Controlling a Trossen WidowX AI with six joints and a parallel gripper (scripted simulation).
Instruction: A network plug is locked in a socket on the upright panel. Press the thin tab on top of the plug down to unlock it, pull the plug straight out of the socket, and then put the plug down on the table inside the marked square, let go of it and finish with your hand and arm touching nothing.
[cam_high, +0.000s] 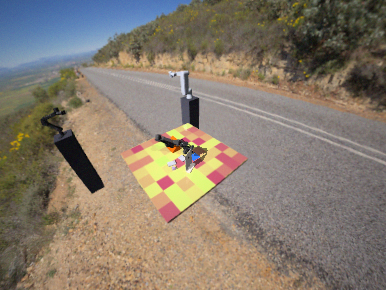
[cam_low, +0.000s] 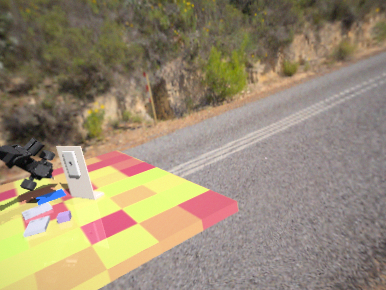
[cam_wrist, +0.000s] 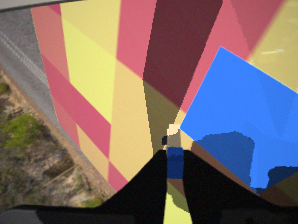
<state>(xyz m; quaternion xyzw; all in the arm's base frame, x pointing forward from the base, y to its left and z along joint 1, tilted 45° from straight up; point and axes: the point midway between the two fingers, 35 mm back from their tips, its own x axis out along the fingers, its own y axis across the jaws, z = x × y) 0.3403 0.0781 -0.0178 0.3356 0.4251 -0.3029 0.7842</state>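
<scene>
Now: the blue marked square 2 cm behind my gripper tip, 4 cm to the left of it and 10 cm below it. The rest, counted from my gripper tip: network plug (1 cm ahead); then purple block (3 cm behind, 30 cm to the right, 9 cm below); then grey upright panel (9 cm ahead, 14 cm to the right, 1 cm above).
</scene>
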